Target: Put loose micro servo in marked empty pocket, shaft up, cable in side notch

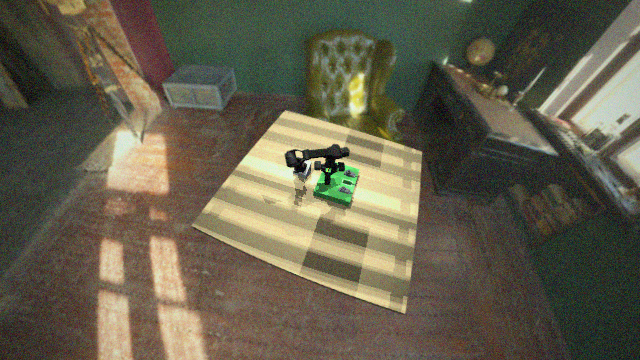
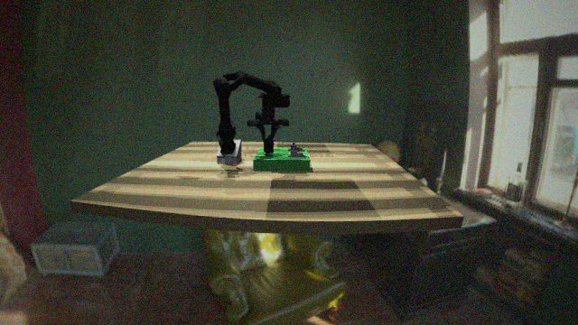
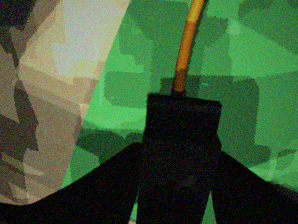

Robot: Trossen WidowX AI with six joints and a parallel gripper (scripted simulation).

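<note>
The green robot deck lies 2 cm ahead of my gripper tip, 4 cm to the left of it and 8 cm below it.
</note>
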